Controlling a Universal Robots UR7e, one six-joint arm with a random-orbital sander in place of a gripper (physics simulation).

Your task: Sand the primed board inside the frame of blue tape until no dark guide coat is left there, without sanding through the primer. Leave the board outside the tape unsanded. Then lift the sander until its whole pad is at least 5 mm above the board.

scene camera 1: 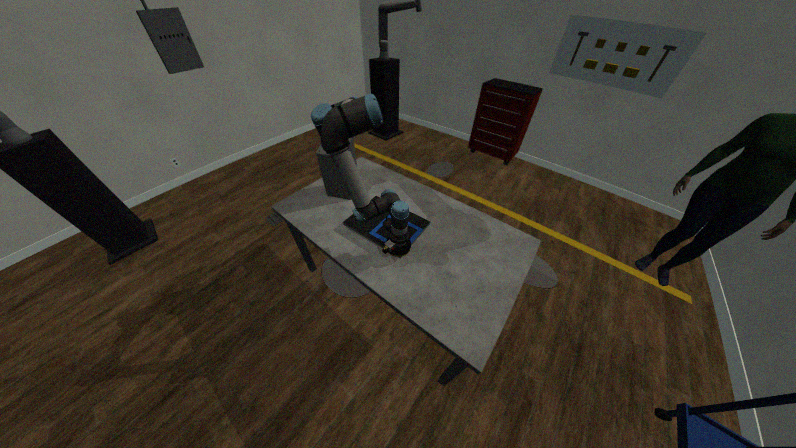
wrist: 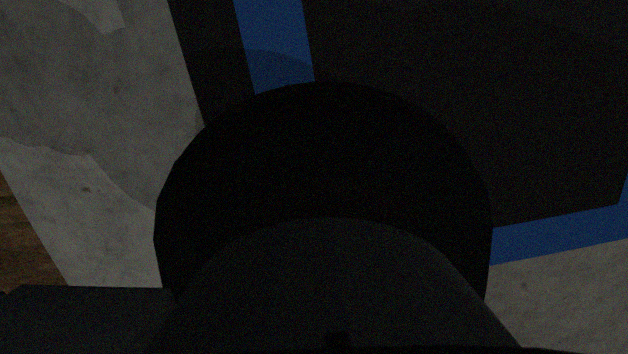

In view: a blue tape frame (wrist: 277,50) and a dark guide coat (scene camera 1: 365,228).
The dark guide coat also shows in the wrist view (wrist: 529,97).
